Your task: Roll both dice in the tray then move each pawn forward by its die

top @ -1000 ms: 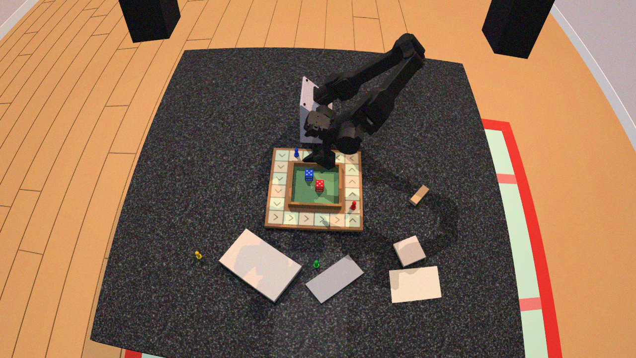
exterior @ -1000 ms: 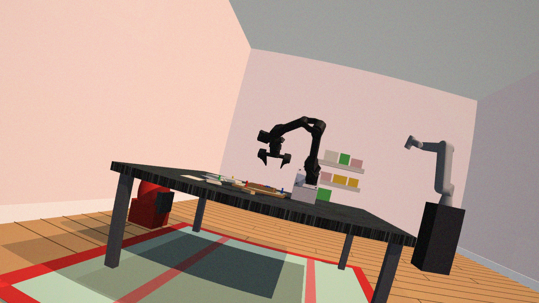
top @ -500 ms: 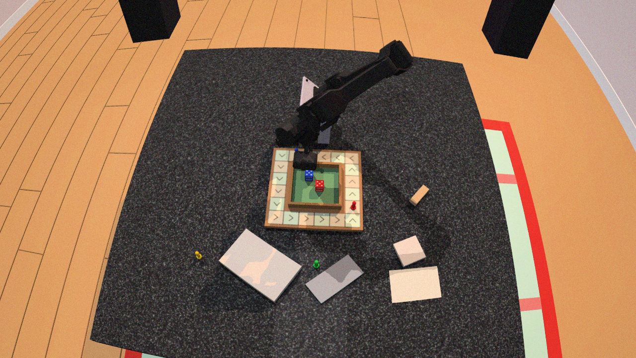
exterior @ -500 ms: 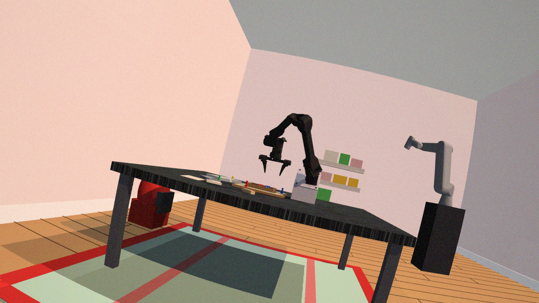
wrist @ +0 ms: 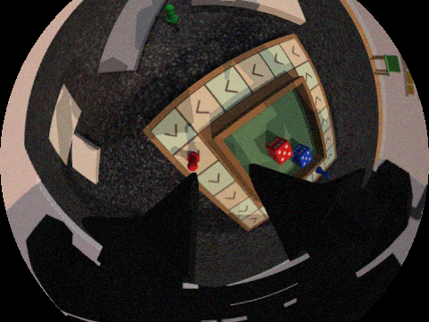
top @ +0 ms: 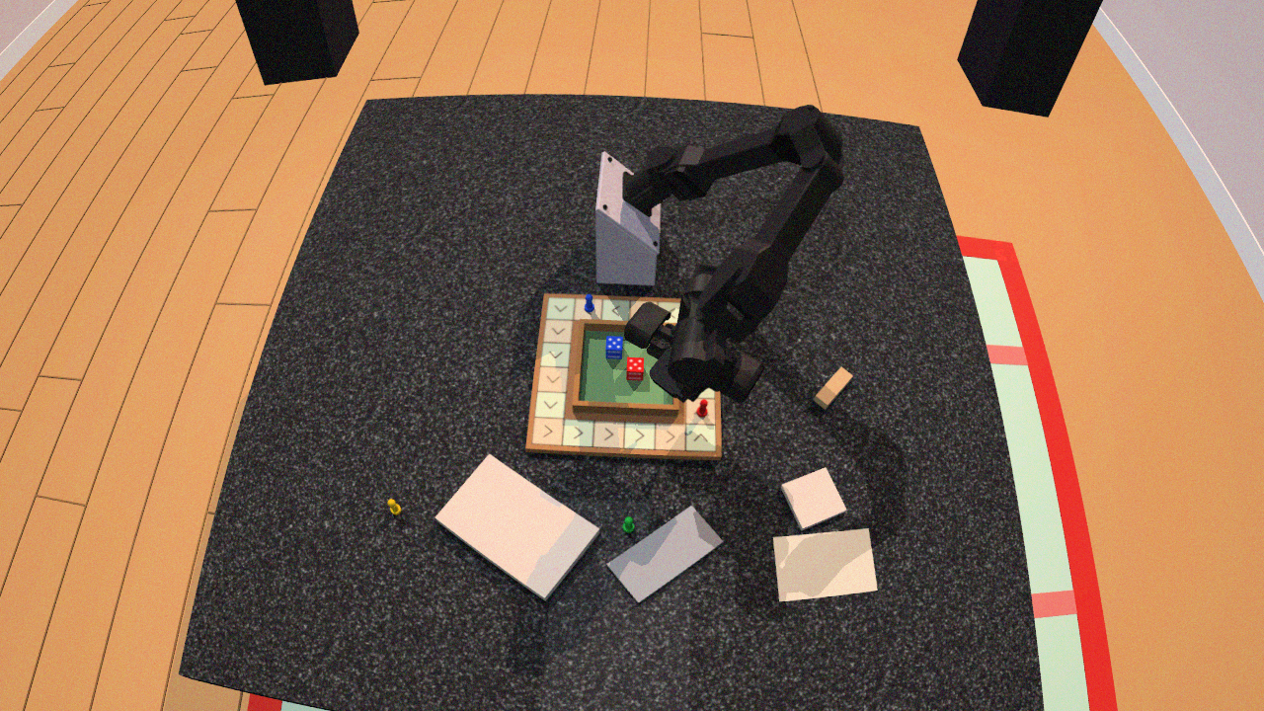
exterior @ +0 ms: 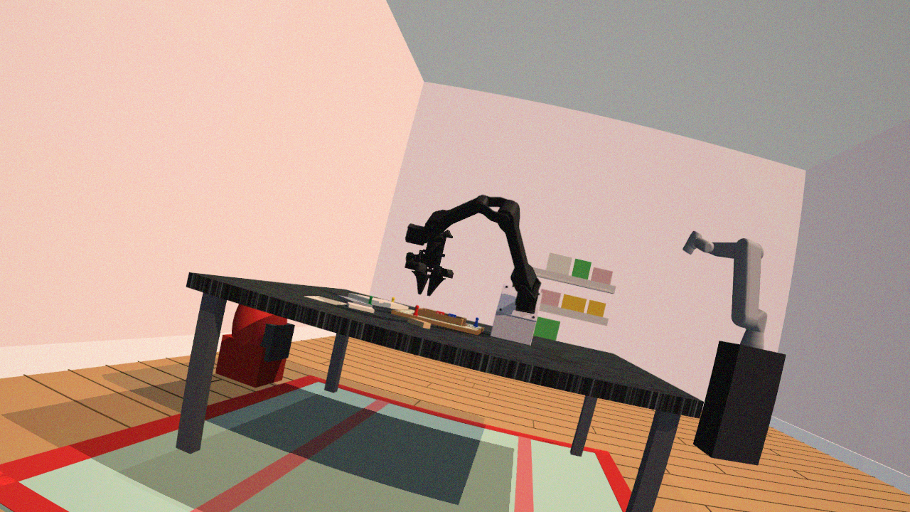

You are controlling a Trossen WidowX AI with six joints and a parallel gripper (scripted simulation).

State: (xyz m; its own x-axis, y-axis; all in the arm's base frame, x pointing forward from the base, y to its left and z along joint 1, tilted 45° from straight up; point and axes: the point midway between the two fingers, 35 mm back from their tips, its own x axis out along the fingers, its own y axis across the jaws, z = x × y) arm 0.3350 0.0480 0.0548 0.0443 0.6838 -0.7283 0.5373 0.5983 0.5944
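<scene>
Now: gripper tip 10 mm short of the red pawn, 30 mm to the right of it and 50 mm above it. Round my gripper tip: small wooden block 40 mm behind, 250 mm to the left, 70 mm below; then blue pawn 180 mm behind, 150 mm to the right, 50 mm below; then green pawn 190 mm ahead, 80 mm to the right, 70 mm below.
</scene>
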